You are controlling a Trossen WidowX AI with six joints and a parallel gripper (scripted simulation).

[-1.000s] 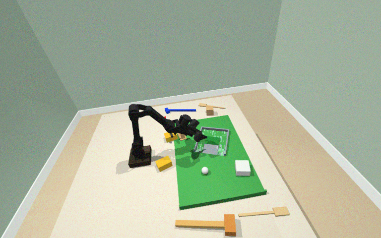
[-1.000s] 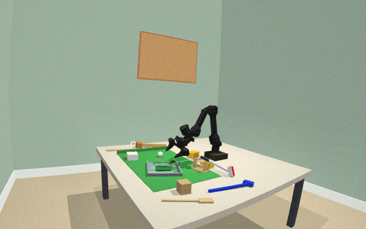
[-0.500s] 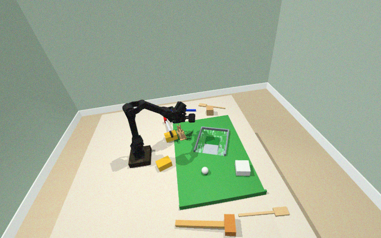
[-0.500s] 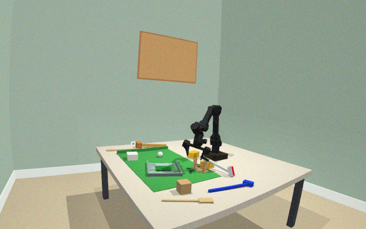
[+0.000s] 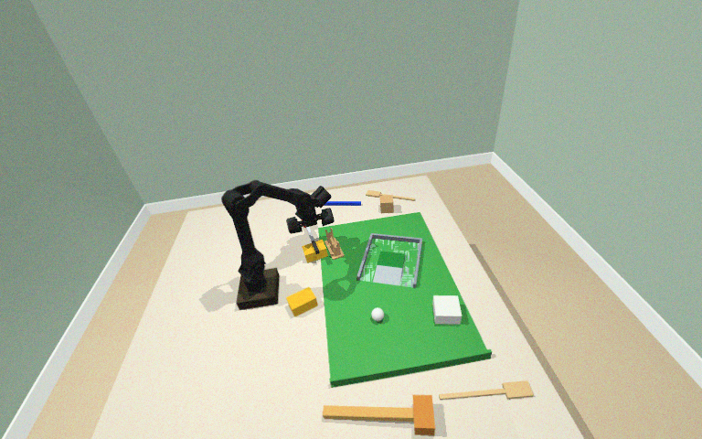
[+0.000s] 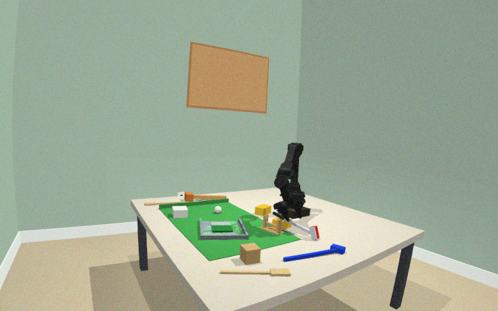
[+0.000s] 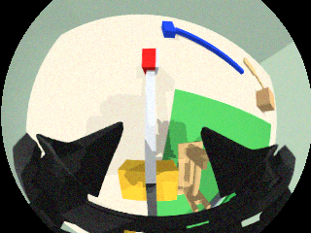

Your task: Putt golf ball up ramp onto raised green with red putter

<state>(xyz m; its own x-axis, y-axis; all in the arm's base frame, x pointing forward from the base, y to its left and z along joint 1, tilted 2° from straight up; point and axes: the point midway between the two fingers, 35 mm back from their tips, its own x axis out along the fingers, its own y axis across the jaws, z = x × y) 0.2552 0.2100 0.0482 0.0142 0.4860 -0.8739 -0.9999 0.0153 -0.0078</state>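
The red putter is 1 cm behind my gripper tip and 2 cm below it. From my gripper tip the other things lie so: wooden stand 7 cm ahead, 9 cm to the right, 4 cm below; then blue putter 12 cm ahead, 23 cm to the left, 6 cm below; then wooden cube 37 cm ahead, 9 cm to the left, 4 cm below.
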